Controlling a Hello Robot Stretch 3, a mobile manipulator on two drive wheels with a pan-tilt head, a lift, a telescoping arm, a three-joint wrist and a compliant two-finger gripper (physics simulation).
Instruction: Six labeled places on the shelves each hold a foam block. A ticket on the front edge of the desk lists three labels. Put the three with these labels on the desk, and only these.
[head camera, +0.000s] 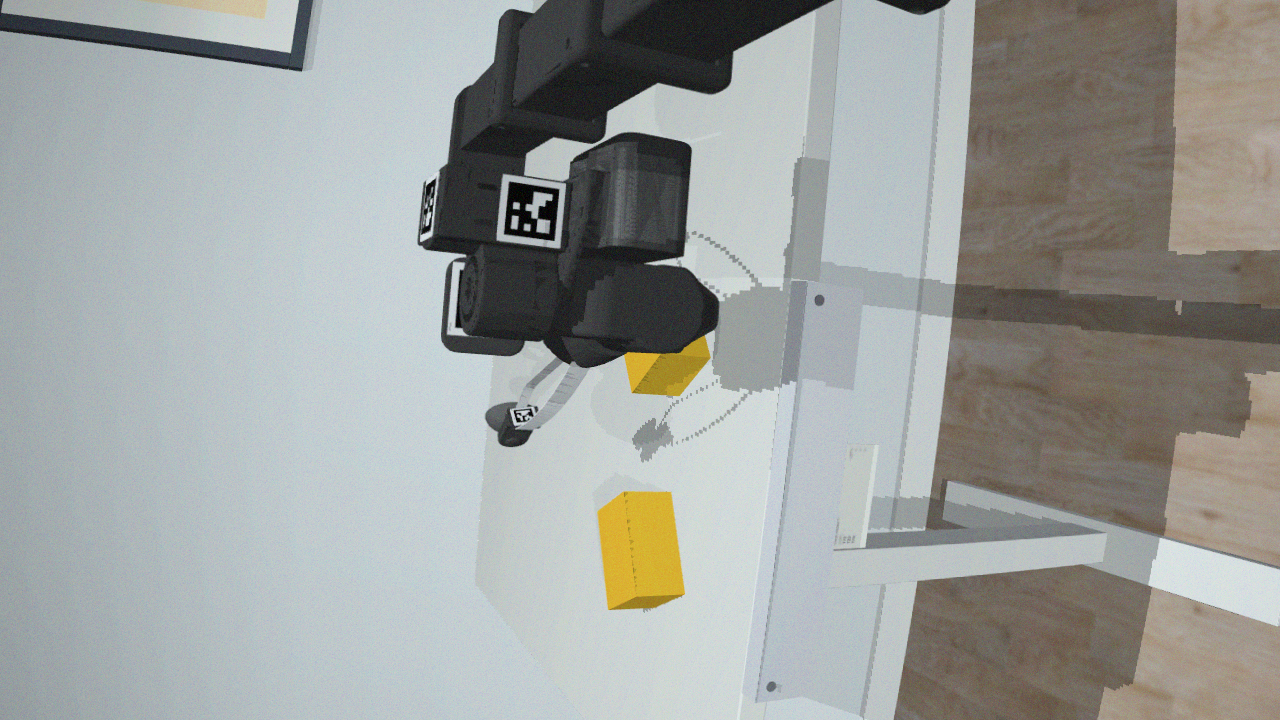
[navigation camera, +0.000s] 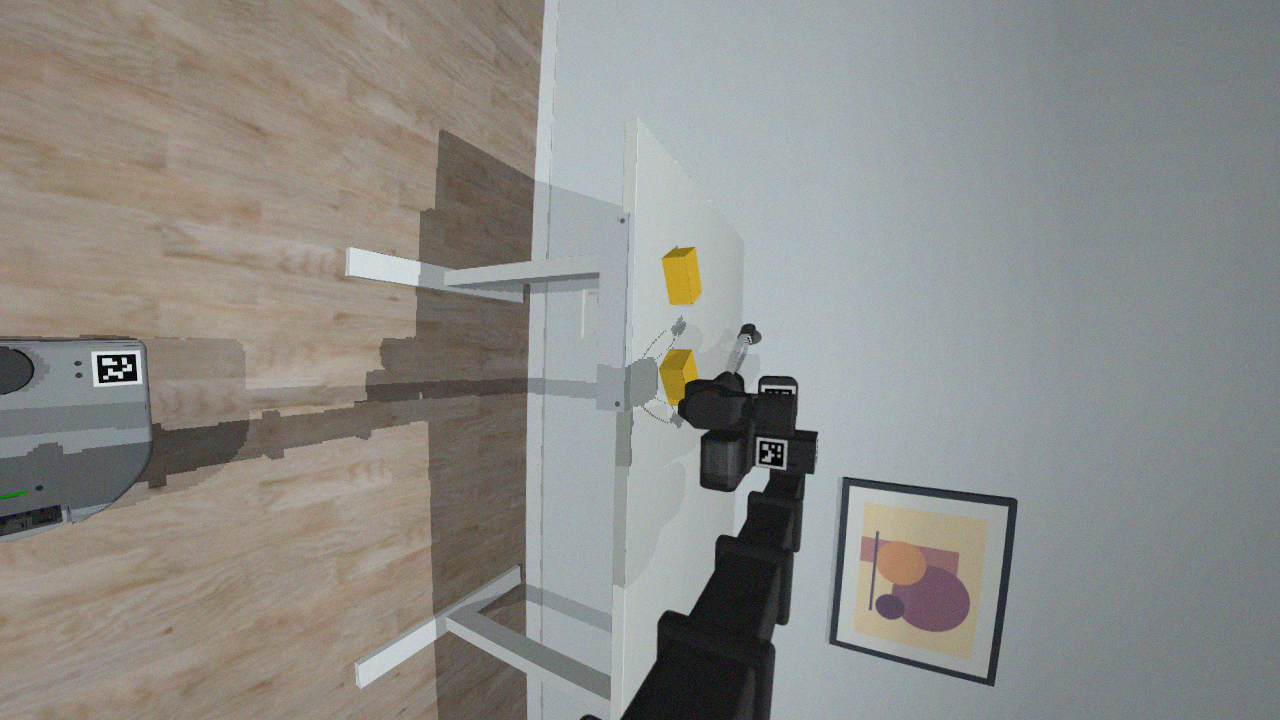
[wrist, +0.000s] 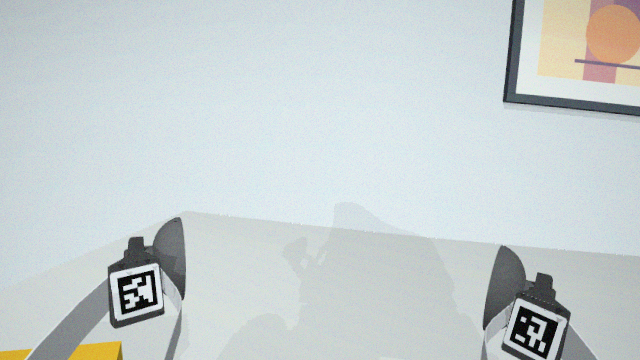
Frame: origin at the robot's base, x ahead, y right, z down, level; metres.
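Where they show: gripper, between the fingertips: (navigation camera: 750, 381) (wrist: 335, 262).
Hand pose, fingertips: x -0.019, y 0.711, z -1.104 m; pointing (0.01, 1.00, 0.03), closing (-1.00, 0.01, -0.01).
After its pixels a point has its place.
A yellow foam block (head camera: 640, 550) @[x 0.162, y 0.687, z -0.986 m] (navigation camera: 682, 275) @[x 0.166, y 0.685, z -0.985 m] lies on the white desk (head camera: 546, 546) @[x 0.237, y 1.017, z -0.950 m] (navigation camera: 666, 201) @[x 0.304, y 0.689, z -0.950 m] (wrist: 215, 290) @[x 0.139, y 0.951, z -0.950 m]. A second yellow foam block (head camera: 669, 368) @[x 0.010, y 0.678, z -0.979 m] (navigation camera: 678, 376) @[x -0.013, y 0.671, z -0.985 m] stands on the desk beside it, partly hidden behind the wrist in the head and navigation views. My gripper (wrist: 335, 262) @[x -0.019, y 0.711, z -1.104 m] is open, with its fingers wide apart and nothing between them. It hangs above the desk, over the second block's area. Part of a yellow block shows at the bottom left of the wrist view. A pale ticket (head camera: 856, 497) @[x 0.094, y 0.552, z -0.877 m] (navigation camera: 588, 313) @[x 0.093, y 0.552, z -0.874 m] hangs at the desk's front; its writing is too small to read. The shelves do not show.
My extended arm (head camera: 626, 53) @[x -0.083, y 0.268, z -1.208 m] (navigation camera: 707, 626) @[x -0.077, y 0.183, z -1.194 m] reaches over the desk. A wall stands behind the desk, with a framed picture (head camera: 152, 22) @[x -0.405, y 1.328, z -1.495 m] (navigation camera: 971, 537) @[x -0.492, y 1.324, z -1.622 m] (wrist: 562, 55) @[x -0.488, y 1.324, z -1.391 m] on it. White desk legs (head camera: 975, 550) @[x 0.237, y 0.910, z -0.346 m] (navigation camera: 519, 270) @[x 0.251, y 0.910, z -0.378 m] stand on the wooden floor. My base (navigation camera: 80, 429) @[x -0.101, y 0.081, z -0.160 m] shows at the left of the navigation view.
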